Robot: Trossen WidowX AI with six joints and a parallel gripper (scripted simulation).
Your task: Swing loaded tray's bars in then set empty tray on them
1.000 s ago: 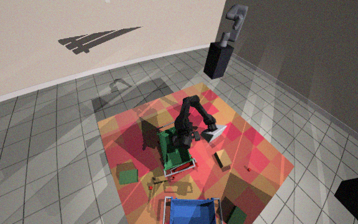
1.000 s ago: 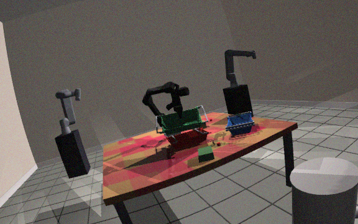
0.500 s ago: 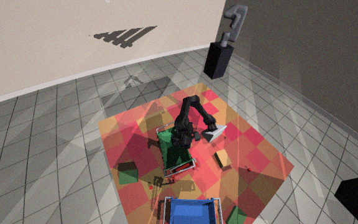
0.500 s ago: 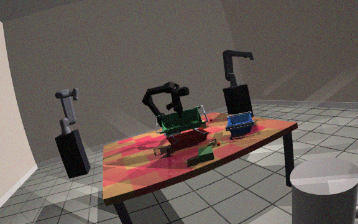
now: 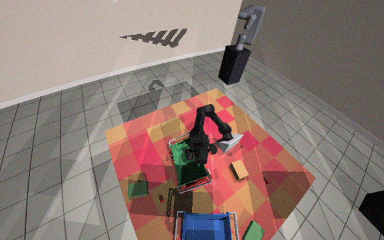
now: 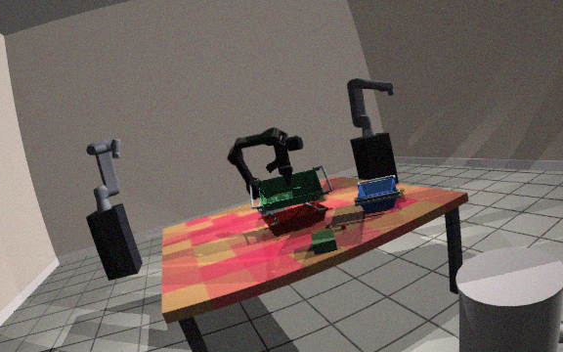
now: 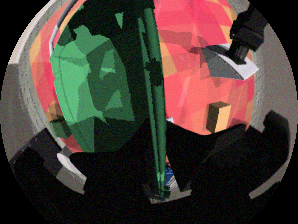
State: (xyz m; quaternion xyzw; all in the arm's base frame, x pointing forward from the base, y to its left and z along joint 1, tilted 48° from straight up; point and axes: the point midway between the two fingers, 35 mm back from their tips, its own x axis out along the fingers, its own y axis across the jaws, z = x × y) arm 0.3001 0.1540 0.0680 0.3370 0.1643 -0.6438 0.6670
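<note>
Now: gripper tip 8 cm short of the green tray and 2 cm to the left of it. Also, from my gripper tip: tan block 26 cm behind, 18 cm to the left, 15 cm below.
</note>
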